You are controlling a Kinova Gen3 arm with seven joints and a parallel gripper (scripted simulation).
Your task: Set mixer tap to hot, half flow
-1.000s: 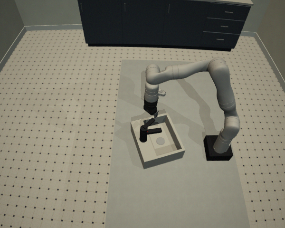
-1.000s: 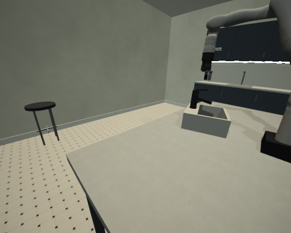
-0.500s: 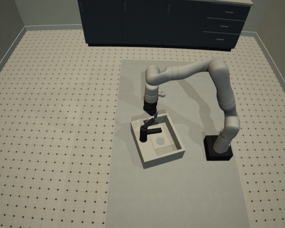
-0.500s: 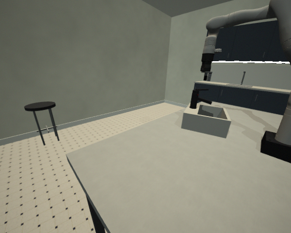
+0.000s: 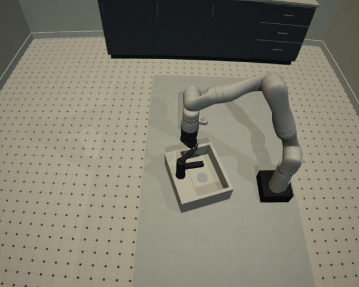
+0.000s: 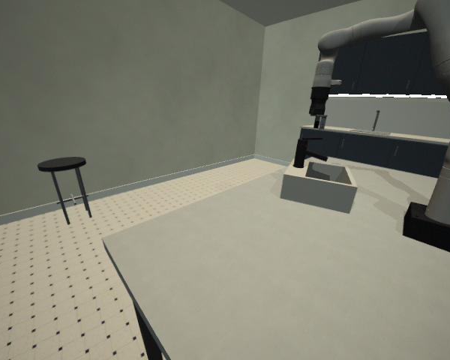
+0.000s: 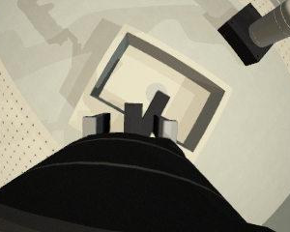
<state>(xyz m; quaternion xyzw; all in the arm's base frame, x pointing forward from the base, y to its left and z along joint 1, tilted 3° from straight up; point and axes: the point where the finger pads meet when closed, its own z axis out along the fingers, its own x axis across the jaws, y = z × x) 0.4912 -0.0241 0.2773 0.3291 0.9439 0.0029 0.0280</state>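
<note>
My hand is 1 cm short of the lever, 2 cm to the right of it and 6 cm above it. The rest, counted from my hand: sink basin: 7 cm behind, 30 cm below.
</note>
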